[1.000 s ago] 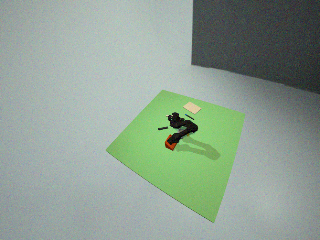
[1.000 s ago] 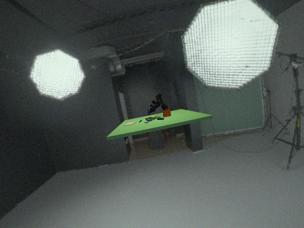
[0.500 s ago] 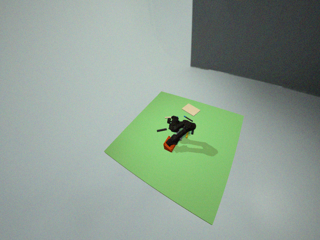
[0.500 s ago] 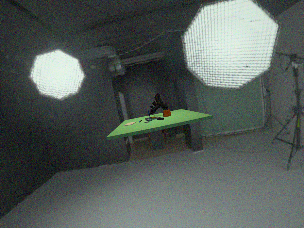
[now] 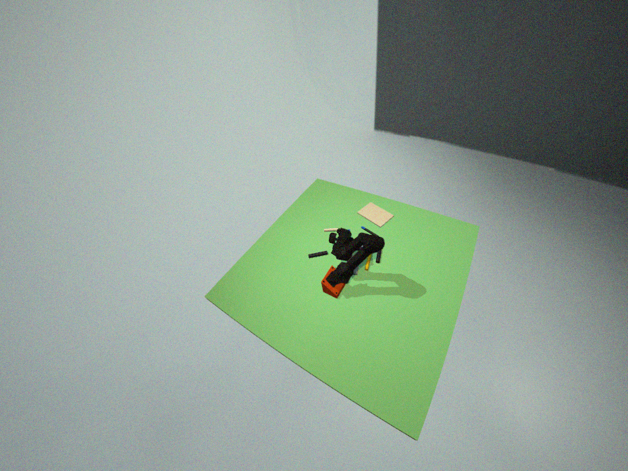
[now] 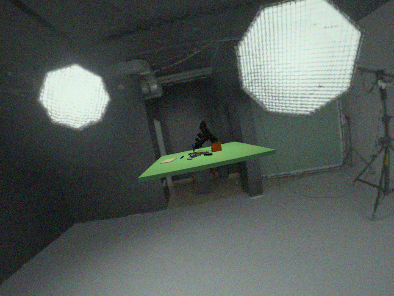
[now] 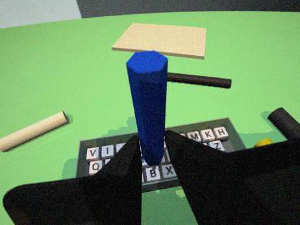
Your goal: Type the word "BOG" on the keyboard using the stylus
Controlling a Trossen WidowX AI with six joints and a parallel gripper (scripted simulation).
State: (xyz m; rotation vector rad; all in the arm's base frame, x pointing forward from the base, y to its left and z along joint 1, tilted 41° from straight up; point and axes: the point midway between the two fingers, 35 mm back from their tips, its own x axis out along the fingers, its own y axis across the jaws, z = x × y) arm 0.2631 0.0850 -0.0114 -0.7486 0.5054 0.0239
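Right now the O key is 10 mm ahead of my gripper tip, 50 mm to the right of it and 80 mm below it. From my gripper tip the other things lie so: G key (40 mm ahead, 30 mm to the right, 80 mm below); then blue stylus (20 mm below); then grey flat block (110 mm behind, 90 mm to the right, 80 mm below).
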